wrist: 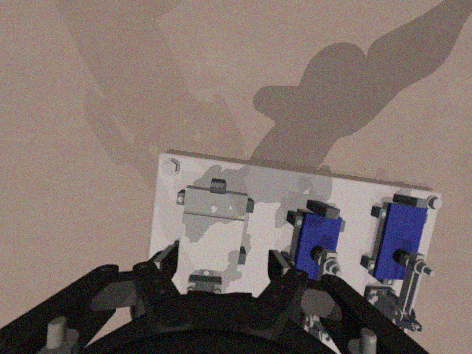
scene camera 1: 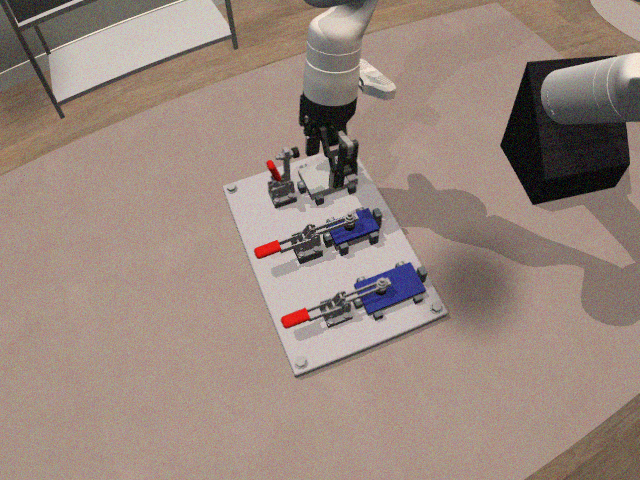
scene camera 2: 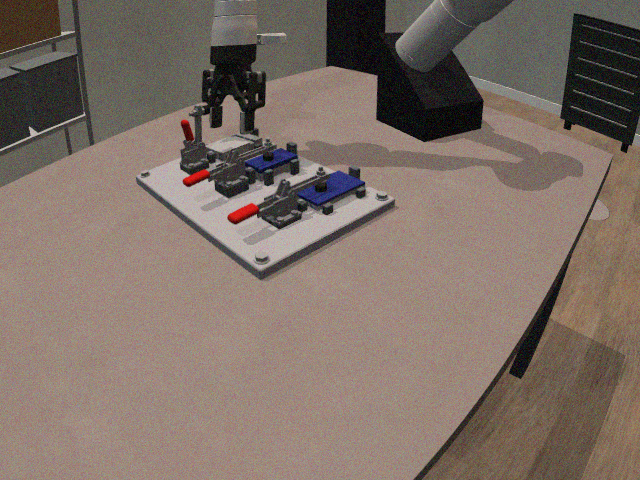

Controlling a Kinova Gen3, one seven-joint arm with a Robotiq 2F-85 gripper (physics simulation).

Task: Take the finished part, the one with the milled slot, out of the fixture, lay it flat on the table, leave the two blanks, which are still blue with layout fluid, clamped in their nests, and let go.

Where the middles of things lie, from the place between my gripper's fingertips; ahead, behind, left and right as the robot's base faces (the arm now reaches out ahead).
Scene:
My hand is 30 mm above the finished part (scene camera 1: 316,176), 10 mm to the left of it and 10 mm past it. The rest, counted from my hand: fixture plate (scene camera 1: 286,286): 100 mm to the left, 60 mm below, 30 mm ahead.

